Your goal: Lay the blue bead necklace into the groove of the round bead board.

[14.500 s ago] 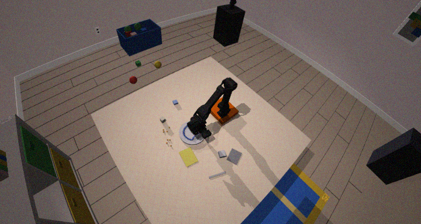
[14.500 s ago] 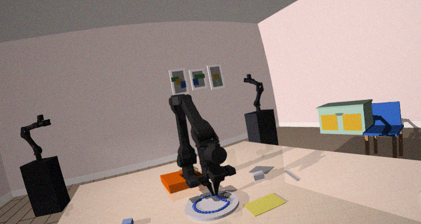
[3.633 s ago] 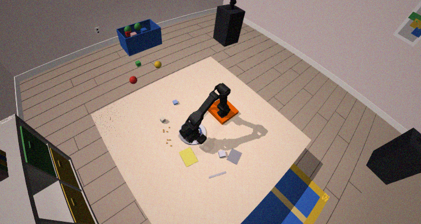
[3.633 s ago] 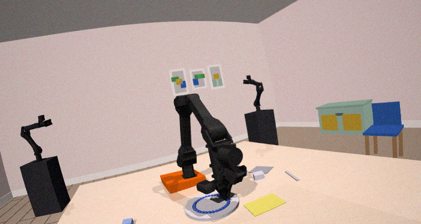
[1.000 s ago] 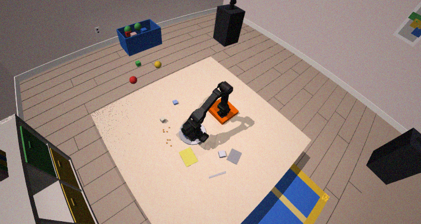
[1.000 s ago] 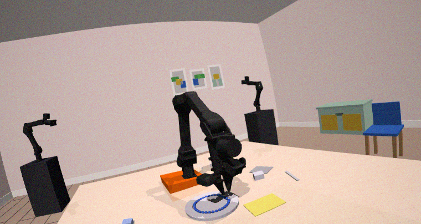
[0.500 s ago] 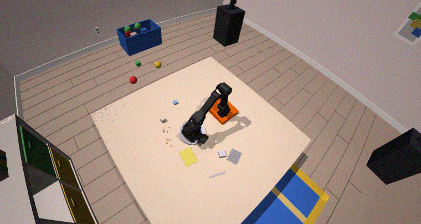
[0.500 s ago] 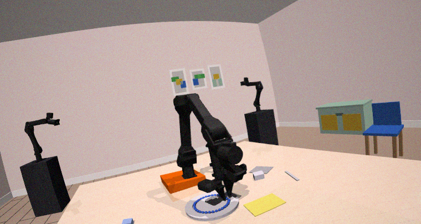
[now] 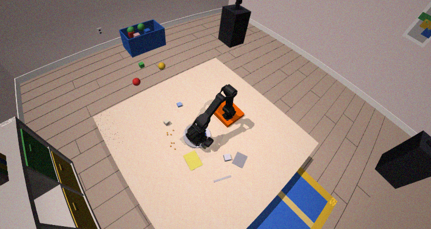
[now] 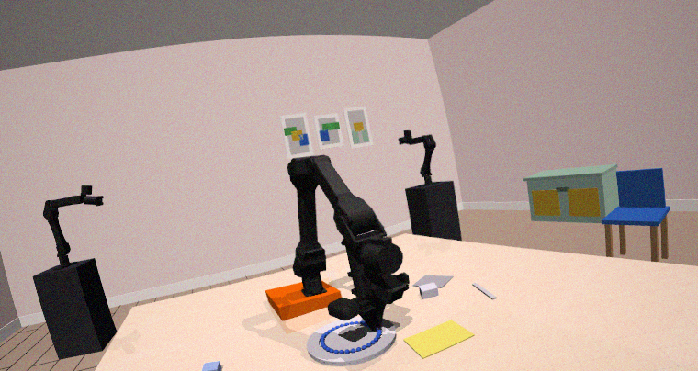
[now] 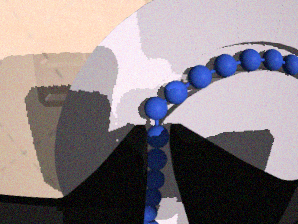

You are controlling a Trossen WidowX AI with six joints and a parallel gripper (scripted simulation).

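The round bead board lies 60 mm to the right of my gripper tip, 20 mm behind it and 10 mm below it. From my gripper tip the other things lie so: yellow sheet 110 mm ahead, 90 mm to the left, 10 mm below; then small grey block 200 mm to the left, 90 mm behind; then pale cube 270 mm to the right, 120 mm ahead.
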